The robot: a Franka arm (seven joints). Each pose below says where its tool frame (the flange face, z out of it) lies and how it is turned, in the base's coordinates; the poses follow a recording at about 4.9 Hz.
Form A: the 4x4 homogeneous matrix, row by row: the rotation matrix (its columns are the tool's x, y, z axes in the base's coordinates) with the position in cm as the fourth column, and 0 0 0 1 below. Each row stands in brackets.
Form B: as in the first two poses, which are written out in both.
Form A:
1: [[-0.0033, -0.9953, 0.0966, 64.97], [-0.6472, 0.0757, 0.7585, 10.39], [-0.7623, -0.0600, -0.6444, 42.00], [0, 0, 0, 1]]
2: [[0.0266, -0.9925, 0.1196, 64.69], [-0.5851, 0.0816, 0.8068, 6.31], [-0.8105, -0.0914, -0.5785, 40.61], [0, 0, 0, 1]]
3: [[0.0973, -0.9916, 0.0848, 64.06], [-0.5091, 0.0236, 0.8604, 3.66], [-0.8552, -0.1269, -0.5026, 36.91], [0, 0, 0, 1]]
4: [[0.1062, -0.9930, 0.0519, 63.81], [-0.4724, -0.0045, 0.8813, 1.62], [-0.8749, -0.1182, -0.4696, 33.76], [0, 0, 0, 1]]
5: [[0.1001, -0.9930, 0.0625, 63.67], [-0.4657, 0.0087, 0.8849, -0.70], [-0.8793, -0.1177, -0.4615, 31.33], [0, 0, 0, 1]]
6: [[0.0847, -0.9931, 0.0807, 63.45], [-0.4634, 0.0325, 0.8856, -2.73], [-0.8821, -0.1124, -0.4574, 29.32], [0, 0, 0, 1]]
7: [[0.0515, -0.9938, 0.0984, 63.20], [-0.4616, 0.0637, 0.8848, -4.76], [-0.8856, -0.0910, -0.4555, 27.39], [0, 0, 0, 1]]
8: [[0.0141, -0.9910, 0.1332, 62.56], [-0.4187, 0.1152, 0.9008, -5.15], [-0.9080, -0.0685, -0.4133, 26.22], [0, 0, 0, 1]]
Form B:
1: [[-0.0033, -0.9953, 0.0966, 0.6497], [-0.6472, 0.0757, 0.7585, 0.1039], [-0.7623, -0.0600, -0.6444, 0.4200], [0, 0, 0, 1]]
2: [[0.0266, -0.9925, 0.1196, 0.6469], [-0.5851, 0.0816, 0.8068, 0.0631], [-0.8105, -0.0914, -0.5785, 0.4061], [0, 0, 0, 1]]
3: [[0.0973, -0.9916, 0.0848, 0.6406], [-0.5091, 0.0236, 0.8604, 0.0366], [-0.8552, -0.1269, -0.5026, 0.3691], [0, 0, 0, 1]]
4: [[0.1062, -0.9930, 0.0519, 0.6381], [-0.4724, -0.0045, 0.8813, 0.0162], [-0.8749, -0.1182, -0.4696, 0.3376], [0, 0, 0, 1]]
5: [[0.1001, -0.9930, 0.0625, 0.6367], [-0.4657, 0.0087, 0.8849, -0.0070], [-0.8793, -0.1177, -0.4615, 0.3133], [0, 0, 0, 1]]
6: [[0.0847, -0.9931, 0.0807, 0.6345], [-0.4634, 0.0325, 0.8856, -0.0273], [-0.8821, -0.1124, -0.4574, 0.2932], [0, 0, 0, 1]]
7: [[0.0515, -0.9938, 0.0984, 0.6320], [-0.4616, 0.0637, 0.8848, -0.0476], [-0.8856, -0.0910, -0.4555, 0.2739], [0, 0, 0, 1]]
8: [[0.0141, -0.9910, 0.1332, 0.6256], [-0.4187, 0.1152, 0.9008, -0.0515], [-0.9080, -0.0685, -0.4133, 0.2622], [0, 0, 0, 1]]
